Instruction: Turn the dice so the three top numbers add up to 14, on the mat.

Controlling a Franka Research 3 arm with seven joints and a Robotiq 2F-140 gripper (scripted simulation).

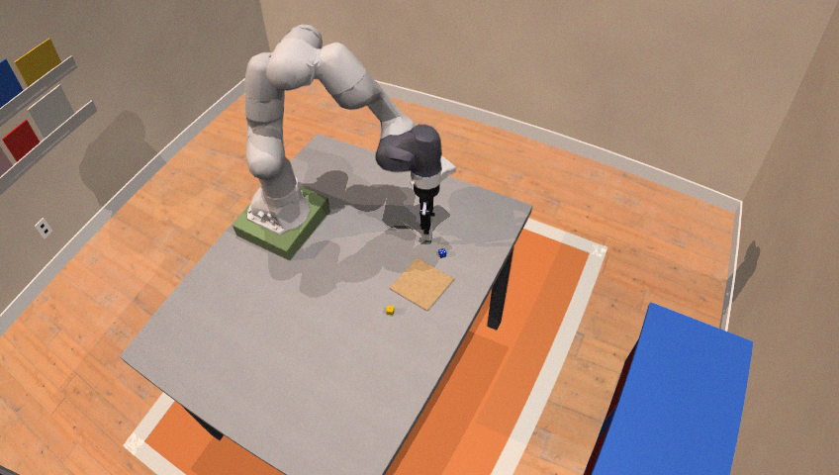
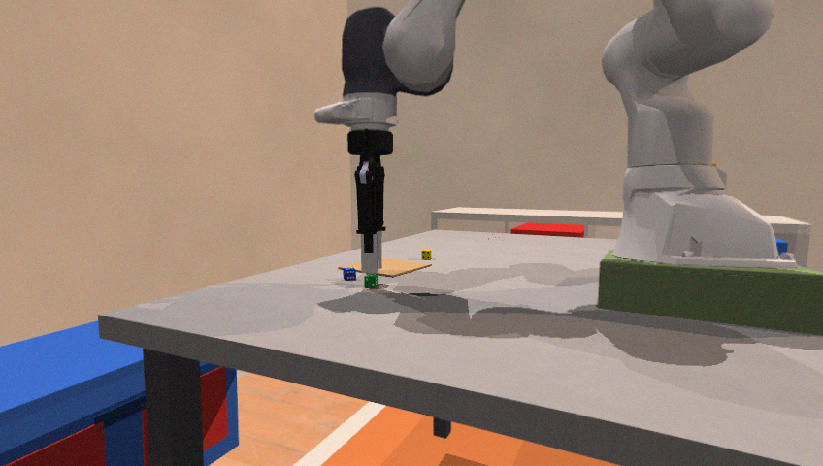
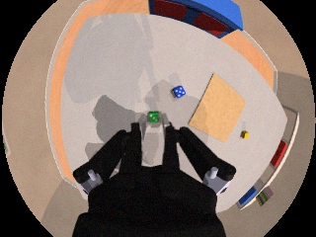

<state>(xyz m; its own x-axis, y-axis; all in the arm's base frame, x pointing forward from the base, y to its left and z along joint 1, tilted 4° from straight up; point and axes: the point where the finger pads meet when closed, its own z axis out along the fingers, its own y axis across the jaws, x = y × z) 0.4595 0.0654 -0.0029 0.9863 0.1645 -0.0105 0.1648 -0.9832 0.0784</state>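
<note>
Now: the green die 5 cm below my hand. Round my hand: tan mat (17 cm to the right, 6 cm below, 3 cm ahead); then yellow die (29 cm to the right, 5 cm below, 2 cm behind); then blue die (6 cm ahead, 5 cm below, 4 cm to the right).
</note>
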